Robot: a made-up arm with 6 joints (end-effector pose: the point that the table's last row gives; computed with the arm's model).
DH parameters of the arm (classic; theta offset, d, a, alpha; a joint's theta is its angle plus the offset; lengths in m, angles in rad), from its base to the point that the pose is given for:
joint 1: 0.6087 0 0.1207 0
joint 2: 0.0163 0 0.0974 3.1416
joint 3: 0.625 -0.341 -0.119 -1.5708
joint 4: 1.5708 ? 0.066 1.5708
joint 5: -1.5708 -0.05 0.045 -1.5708
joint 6: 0.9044 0 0.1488 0
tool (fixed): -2.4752 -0.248 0 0
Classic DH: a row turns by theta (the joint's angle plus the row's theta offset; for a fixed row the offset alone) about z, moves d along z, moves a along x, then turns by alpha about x.
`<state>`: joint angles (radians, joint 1 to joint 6).
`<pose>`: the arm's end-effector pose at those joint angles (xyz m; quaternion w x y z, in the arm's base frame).
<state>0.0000 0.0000 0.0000 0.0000 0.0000 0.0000</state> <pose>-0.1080 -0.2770 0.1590 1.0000 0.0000 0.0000 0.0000</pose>
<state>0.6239 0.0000 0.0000 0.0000 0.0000 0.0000</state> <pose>0.0742 -0.2879 0.1590 0.9517 0.0000 0.0000 0.3069</pose>
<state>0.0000 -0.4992 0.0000 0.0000 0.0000 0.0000</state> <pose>-0.2483 -0.1357 0.1590 0.9690 0.0000 0.0000 -0.2470</pose>
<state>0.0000 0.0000 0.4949 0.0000 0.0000 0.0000</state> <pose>-0.2651 -0.0928 0.1590 0.9695 0.0000 0.0000 -0.2449</pose>
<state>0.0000 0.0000 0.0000 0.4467 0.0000 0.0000</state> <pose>-0.0129 -0.2770 0.1047 0.9752 0.0000 -0.2215 0.0000</pose>
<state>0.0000 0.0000 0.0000 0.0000 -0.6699 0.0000</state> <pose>-0.1080 -0.4606 0.1275 0.9444 -0.3287 0.0000 0.0000</pose>
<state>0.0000 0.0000 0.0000 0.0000 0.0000 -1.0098</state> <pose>0.0247 -0.2210 0.1590 0.8752 0.0000 0.0000 -0.4837</pose>
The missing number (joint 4, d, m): 0.54
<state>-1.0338 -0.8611 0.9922 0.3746 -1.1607 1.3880</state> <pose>0.2067 0.6898 0.2967 0.5319 0.1579 0.5381 -0.6345</pose>
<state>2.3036 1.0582 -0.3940 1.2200 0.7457 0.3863</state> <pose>-0.2528 0.2822 0.1399 0.5492 -0.4961 -0.3573 -0.5697</pose>
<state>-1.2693 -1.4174 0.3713 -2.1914 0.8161 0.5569</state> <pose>0.0748 0.1607 0.5365 0.2028 -0.7509 0.3678 0.5096</pose>
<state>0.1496 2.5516 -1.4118 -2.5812 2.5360 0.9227</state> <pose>-0.4501 0.1358 0.2120 0.4688 -0.2929 0.2569 0.7927</pose>
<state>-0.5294 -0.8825 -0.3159 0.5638 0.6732 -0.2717</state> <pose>-0.1405 0.0211 0.2461 0.7608 0.1855 -0.3677 -0.5016</pose>
